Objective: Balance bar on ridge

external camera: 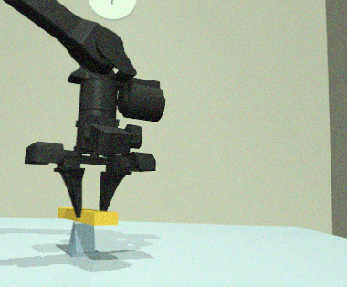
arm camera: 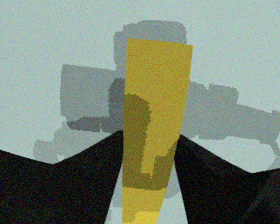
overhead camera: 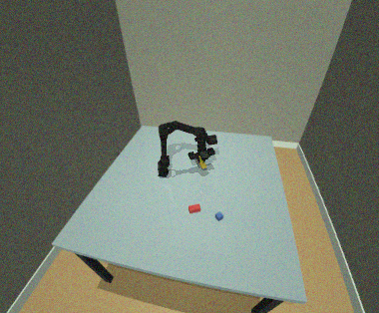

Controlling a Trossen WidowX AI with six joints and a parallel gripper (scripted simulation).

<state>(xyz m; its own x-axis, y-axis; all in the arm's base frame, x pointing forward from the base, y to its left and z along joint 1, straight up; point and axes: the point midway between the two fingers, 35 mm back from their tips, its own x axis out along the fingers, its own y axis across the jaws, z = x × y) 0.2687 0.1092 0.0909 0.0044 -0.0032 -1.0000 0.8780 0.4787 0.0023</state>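
Now: the yellow bar 1 cm behind my gripper tip and 2 cm to the left of it. Round my gripper tip: blue cube: 17 cm ahead, 40 cm to the right, 4 cm below; then red block: 2 cm ahead, 38 cm to the right, 4 cm below.
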